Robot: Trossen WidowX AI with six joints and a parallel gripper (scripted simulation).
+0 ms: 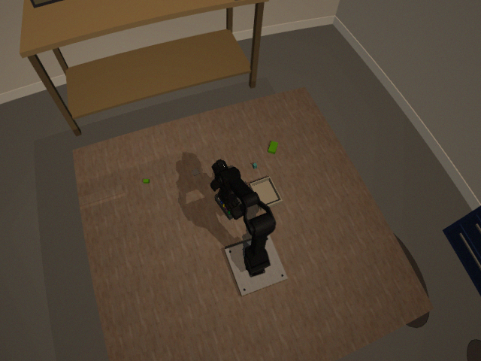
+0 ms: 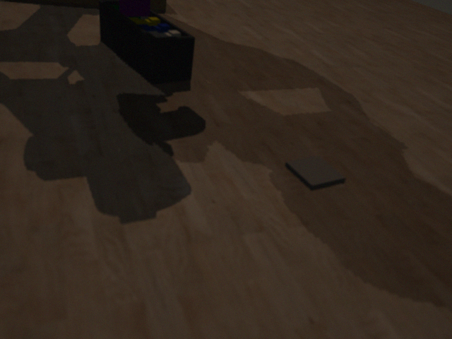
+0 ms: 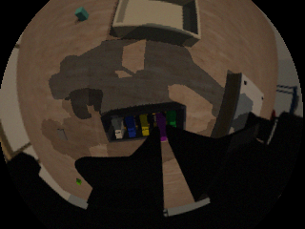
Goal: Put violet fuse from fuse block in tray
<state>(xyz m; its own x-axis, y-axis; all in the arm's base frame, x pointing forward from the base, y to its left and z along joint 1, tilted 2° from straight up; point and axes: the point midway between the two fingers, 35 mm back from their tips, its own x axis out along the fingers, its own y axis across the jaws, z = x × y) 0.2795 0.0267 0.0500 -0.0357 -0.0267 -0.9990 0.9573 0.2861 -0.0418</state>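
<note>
Right now the beige tray is 3 cm ahead of my gripper tip, 18 cm to the right of it and 5 cm below it. From my gripper tip the other things lie so: violet fuse: 1 cm below; then small grey plate: 23 cm ahead, 9 cm to the left, 5 cm below.
</note>
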